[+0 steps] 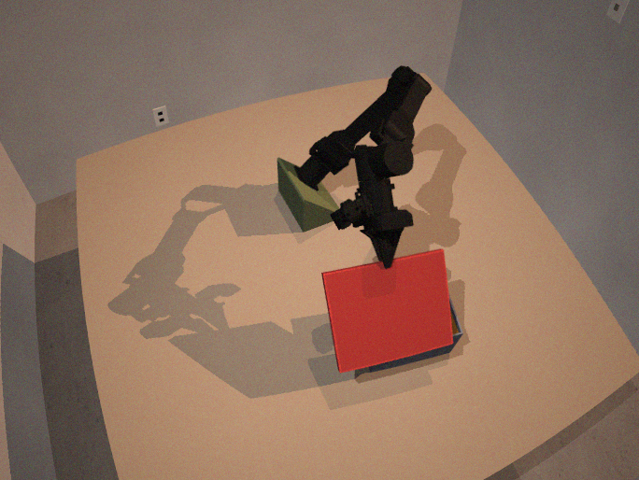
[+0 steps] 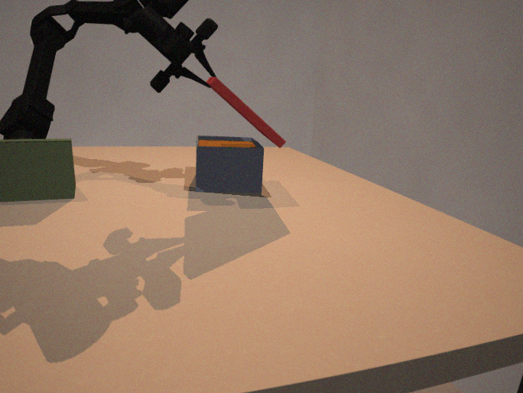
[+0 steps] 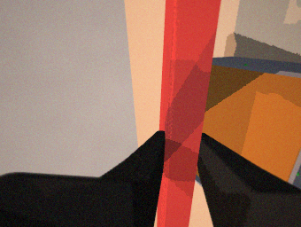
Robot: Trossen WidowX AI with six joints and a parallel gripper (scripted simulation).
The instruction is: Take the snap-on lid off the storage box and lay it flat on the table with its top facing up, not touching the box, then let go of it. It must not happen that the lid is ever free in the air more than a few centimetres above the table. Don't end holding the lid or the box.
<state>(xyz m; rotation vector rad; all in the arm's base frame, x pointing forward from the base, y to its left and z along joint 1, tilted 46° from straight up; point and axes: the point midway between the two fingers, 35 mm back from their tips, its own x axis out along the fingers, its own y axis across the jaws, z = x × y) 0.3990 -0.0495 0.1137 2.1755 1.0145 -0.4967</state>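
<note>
My gripper is now 90 mm short of the red lid and 70 mm above it. Round my hand: blue storage box (70 mm ahead, 60 mm to the left, 210 mm below).
</note>
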